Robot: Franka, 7 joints.
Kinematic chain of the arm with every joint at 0, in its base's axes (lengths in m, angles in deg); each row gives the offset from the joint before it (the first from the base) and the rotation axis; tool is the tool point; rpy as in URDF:
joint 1: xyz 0 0 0.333 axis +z
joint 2: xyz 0 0 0 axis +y
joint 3: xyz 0 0 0.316 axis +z
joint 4: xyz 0.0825 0 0 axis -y
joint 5: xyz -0.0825 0 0.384 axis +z
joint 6: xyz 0 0 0 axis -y
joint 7: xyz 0.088 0 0 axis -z
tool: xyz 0 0 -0.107 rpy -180 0 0
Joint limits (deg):
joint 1: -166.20..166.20
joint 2: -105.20..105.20
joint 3: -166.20..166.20
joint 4: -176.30..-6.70
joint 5: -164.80..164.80
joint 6: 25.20..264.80
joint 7: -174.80..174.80
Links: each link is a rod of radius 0.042 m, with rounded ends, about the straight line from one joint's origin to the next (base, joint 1, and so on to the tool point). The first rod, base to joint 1, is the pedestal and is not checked.
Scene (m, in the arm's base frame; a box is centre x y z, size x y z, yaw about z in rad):
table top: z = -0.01
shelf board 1: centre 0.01 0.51 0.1 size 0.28 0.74 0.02 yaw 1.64
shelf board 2: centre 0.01 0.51 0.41 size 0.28 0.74 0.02 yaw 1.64
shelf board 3: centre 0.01 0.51 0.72 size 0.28 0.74 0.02 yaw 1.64
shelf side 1: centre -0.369 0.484 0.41 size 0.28 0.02 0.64 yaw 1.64
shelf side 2: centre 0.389 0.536 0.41 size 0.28 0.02 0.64 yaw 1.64
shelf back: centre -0 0.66 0.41 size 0.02 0.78 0.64 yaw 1.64
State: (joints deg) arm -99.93 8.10 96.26 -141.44 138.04 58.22 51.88
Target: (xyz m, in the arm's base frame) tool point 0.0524 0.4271 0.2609
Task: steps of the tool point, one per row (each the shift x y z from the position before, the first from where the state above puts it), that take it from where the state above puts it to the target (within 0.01 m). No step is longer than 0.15 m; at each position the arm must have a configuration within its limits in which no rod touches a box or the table.
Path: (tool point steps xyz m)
1: -0.0675 0.0579 -0.0717
2: -0.0858 0.0390 -0.0553
3: -0.0961 0.0185 -0.0359
4: -0.0155 0.0934 -0.0076
5: -0.0584 0.0962 -0.0141
6: -0.1038 0.0786 -0.0229

